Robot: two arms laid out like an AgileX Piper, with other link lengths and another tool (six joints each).
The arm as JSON. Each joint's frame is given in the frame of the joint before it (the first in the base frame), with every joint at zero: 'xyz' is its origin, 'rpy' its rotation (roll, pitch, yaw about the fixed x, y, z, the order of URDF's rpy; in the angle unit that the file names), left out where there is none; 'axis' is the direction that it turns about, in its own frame. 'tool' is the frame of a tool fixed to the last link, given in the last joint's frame.
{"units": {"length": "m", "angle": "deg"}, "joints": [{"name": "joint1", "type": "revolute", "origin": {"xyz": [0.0, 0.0, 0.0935]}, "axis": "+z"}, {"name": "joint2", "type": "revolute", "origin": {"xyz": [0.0, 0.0, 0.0]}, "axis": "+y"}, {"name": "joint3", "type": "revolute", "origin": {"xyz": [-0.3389, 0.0, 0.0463]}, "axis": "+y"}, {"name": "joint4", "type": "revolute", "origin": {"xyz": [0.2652, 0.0, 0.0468]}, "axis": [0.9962, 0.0, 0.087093]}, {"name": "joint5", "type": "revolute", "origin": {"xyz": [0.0, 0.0, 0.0]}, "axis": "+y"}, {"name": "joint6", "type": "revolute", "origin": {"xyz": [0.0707, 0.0, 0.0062]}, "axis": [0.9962, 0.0, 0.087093]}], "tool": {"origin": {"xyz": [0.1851, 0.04, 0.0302], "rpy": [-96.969, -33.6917, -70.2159]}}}
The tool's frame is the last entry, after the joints.
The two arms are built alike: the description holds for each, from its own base.
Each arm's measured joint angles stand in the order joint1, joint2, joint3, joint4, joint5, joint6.
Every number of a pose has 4 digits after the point. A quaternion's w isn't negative.
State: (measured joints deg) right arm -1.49 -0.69 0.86 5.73 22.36 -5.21; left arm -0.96 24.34 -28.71 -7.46 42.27 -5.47
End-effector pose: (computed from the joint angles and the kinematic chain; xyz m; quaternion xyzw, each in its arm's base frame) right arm 0.1759 0.0452 0.1183 -0.7883 0.3255 -0.3928 0.3441; left arm 0.1942 0.0160 0.2067 -0.8641 0.3324 -0.3191 0.2024
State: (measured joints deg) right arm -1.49 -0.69 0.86 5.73 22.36 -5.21; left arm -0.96 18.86 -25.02 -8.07 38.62 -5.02
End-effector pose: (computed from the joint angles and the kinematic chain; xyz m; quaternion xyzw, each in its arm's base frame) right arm 0.1759 0.0452 0.1183 -0.7883 0.3255 -0.3928 0.3441; left arm 0.1878 0.0161 0.2080 -0.8492 0.3202 -0.3606 0.2154
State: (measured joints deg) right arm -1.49 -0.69 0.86 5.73 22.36 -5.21; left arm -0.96 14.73 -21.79 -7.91 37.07 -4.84
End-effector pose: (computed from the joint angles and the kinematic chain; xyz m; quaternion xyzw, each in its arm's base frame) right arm 0.1759 0.0452 0.1183 -0.7883 0.3255 -0.3928 0.3441; left arm 0.1809 0.0174 0.1998 -0.8413 0.3150 -0.3777 0.2245
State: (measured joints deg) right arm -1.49 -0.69 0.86 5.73 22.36 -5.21; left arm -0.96 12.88 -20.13 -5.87 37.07 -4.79
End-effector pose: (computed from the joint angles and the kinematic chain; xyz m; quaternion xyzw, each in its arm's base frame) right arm 0.1759 0.0452 0.1183 -0.7883 0.3255 -0.3928 0.3441; left arm 0.1769 0.0228 0.1920 -0.8375 0.3182 -0.3729 0.2414
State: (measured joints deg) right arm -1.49 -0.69 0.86 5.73 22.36 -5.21; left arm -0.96 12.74 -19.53 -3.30 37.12 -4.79
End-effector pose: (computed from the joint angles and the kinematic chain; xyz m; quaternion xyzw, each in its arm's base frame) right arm 0.1759 0.0452 0.1183 -0.7883 0.3255 -0.3928 0.3441; left arm 0.1761 0.0295 0.1883 -0.8350 0.3234 -0.3613 0.2602
